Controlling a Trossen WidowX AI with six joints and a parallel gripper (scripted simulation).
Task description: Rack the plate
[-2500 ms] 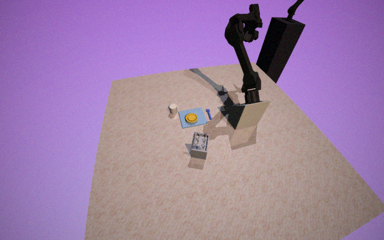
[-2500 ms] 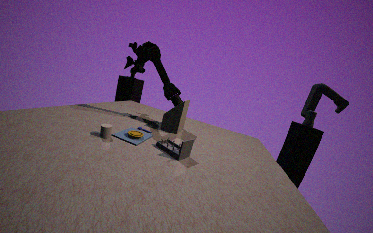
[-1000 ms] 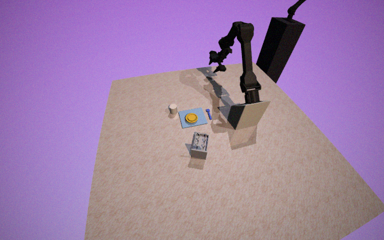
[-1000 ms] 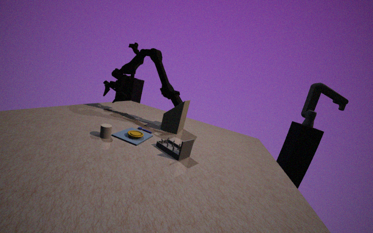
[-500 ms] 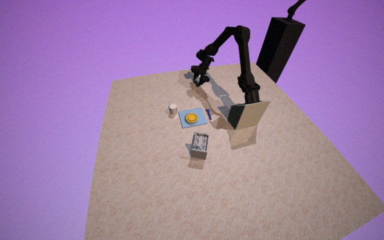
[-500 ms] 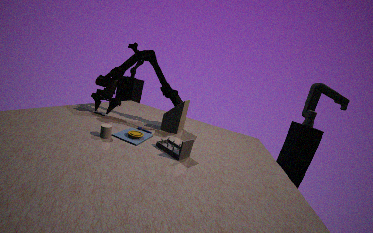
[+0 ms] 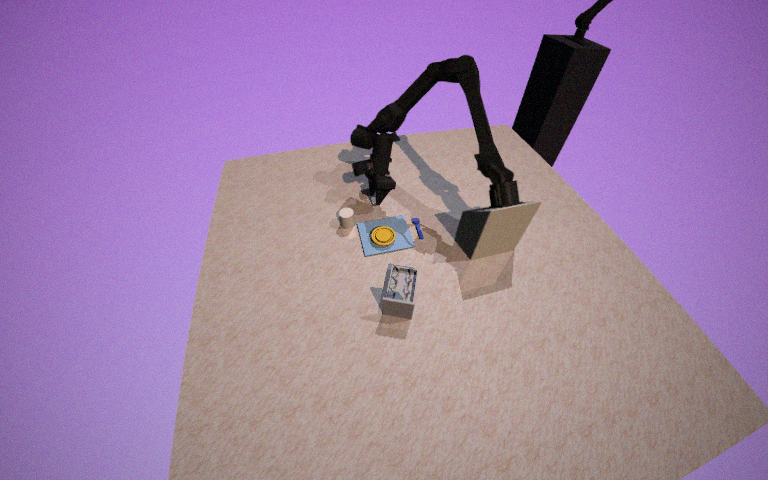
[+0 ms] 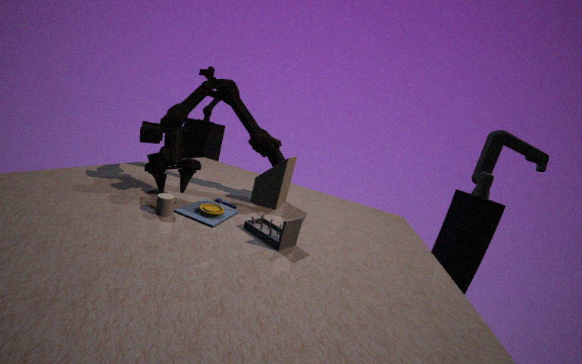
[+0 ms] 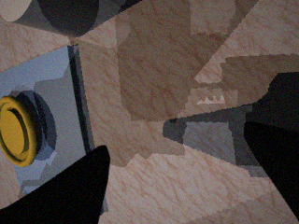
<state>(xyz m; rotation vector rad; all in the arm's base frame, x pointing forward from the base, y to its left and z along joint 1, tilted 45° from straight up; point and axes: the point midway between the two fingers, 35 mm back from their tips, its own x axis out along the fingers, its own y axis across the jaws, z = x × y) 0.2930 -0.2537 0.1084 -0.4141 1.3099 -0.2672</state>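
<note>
Right now my gripper tip is 16 cm to the right of the yellow plate and 1 cm short of it. Round my gripper tip: blue mat: 14 cm to the left, 1 cm below; blue spoon: 14 cm to the left, 11 cm behind, 1 cm below; cup: 10 cm ahead, 7 cm to the left, 1 cm above.
</note>
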